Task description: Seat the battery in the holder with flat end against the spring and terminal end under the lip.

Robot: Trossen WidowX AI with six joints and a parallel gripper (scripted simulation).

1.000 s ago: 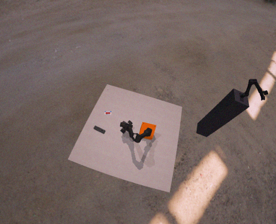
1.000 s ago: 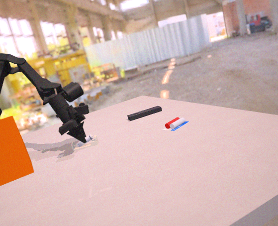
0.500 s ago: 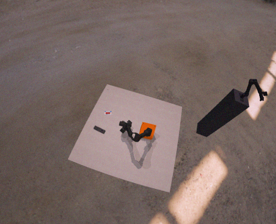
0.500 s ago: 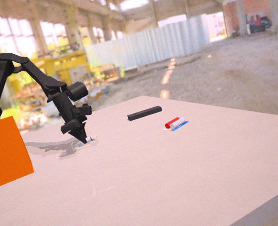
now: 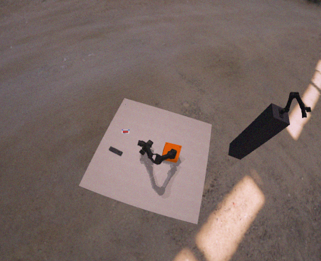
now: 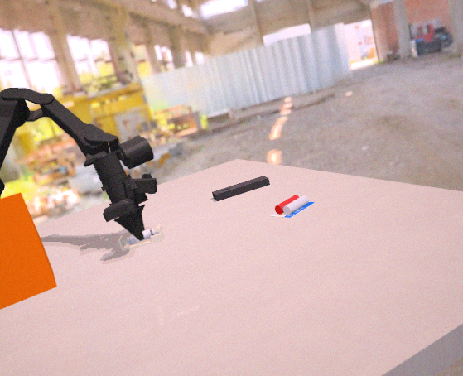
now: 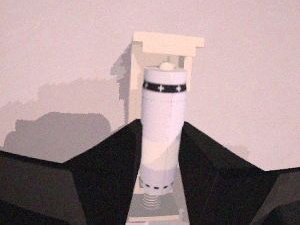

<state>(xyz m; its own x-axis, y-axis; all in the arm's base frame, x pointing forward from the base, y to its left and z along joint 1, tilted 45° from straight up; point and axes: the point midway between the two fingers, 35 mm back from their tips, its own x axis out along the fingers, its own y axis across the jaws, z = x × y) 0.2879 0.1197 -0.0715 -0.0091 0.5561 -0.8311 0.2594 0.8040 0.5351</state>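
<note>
My gripper tip is now 10 mm below the battery. From my gripper tip the other things lie so: black bar: 310 mm ahead, 160 mm to the left.
</note>
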